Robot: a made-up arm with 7 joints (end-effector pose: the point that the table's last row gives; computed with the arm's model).
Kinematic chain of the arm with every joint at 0, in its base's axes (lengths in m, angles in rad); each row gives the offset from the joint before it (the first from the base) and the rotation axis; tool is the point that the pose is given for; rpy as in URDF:
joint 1: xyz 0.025 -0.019 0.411 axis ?
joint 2: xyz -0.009 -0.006 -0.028 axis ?
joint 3: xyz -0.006 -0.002 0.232 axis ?
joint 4: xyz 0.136 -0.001 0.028 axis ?
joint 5: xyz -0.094 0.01 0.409 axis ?
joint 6: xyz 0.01 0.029 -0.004 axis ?
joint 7: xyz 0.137 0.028 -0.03 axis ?
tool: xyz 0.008 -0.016 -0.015 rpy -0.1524 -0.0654 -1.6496
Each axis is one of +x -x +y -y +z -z.
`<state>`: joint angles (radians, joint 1 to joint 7).
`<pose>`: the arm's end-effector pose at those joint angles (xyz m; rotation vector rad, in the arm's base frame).
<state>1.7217 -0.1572 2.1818 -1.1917 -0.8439 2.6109 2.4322</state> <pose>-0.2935 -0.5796 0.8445 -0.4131 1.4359 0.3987</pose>
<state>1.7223 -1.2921 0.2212 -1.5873 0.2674 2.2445 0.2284</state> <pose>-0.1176 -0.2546 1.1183 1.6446 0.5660 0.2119</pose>
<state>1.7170 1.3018 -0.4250 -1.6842 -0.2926 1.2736 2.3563</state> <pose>0.2051 0.3471 -0.1376 -0.1019 -2.1537 -1.9321</pose>
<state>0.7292 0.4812 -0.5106 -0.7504 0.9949 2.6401 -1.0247</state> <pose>0.6110 0.2112 0.9433 1.1930 -0.8540 -0.5844</pose>
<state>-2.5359 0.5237 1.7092 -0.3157 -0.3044 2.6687 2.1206</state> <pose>-0.1349 -0.2858 1.1158 -2.3323 0.2842 0.3828</pose>
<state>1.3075 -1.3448 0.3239 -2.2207 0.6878 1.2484 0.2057</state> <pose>-0.2054 0.1756 0.8769 0.1150 0.2492 -0.0769</pose>
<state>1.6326 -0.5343 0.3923 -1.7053 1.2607 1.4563 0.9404</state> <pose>-0.3261 0.3001 0.9384 -0.6830 0.8588 -0.1619</pose>
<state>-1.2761 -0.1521 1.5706 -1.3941 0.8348 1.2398 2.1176</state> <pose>0.5524 0.3433 0.7830 0.7188 -0.9813 2.7442</pose>
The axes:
joint 1: +z
joint 2: +y
joint 3: +z
joint 4: -y
joint 5: +z
joint 6: -y
joint 7: -z

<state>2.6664 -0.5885 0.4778 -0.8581 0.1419 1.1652 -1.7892</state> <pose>-0.1356 -0.2976 1.1197 -1.2566 0.5106 -2.5922</pose>
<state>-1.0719 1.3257 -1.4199 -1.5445 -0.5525 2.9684 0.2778</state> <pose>-0.2673 -0.7156 0.3080 -2.0739 -0.2856 -2.1387</pose>
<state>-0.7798 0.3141 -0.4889 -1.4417 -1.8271 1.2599 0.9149</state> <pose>0.1821 -0.7183 0.6082 1.9299 0.9408 1.2798</pose>
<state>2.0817 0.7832 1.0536 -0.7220 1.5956 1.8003 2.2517</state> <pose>-0.5733 0.3714 0.8187 -2.5398 -0.1312 -0.4419</pose>
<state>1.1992 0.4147 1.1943 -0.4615 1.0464 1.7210 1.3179</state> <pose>-0.0997 0.3957 1.0912 -0.8183 1.5588 -0.0649</pose>
